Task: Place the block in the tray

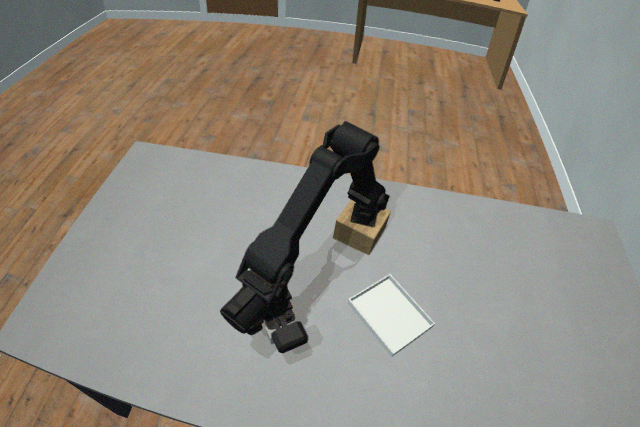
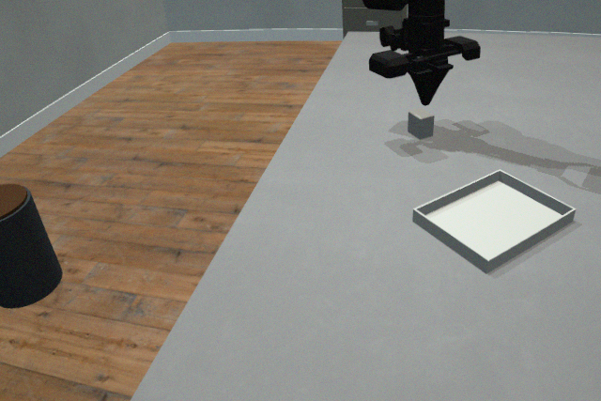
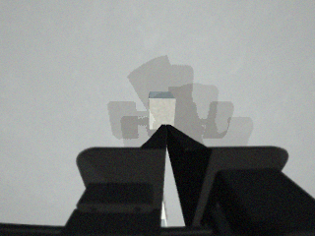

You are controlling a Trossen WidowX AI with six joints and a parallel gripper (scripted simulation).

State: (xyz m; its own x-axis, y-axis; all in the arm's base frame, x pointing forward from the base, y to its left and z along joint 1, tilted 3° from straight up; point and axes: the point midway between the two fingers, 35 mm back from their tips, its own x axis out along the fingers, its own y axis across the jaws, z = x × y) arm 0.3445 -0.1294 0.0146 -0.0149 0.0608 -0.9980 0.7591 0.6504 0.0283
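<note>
My gripper is now 1 cm short of the grey block and 7 cm above it. From my hand the other things lie so: white tray (11 cm behind, 24 cm to the left, 9 cm below).
</note>
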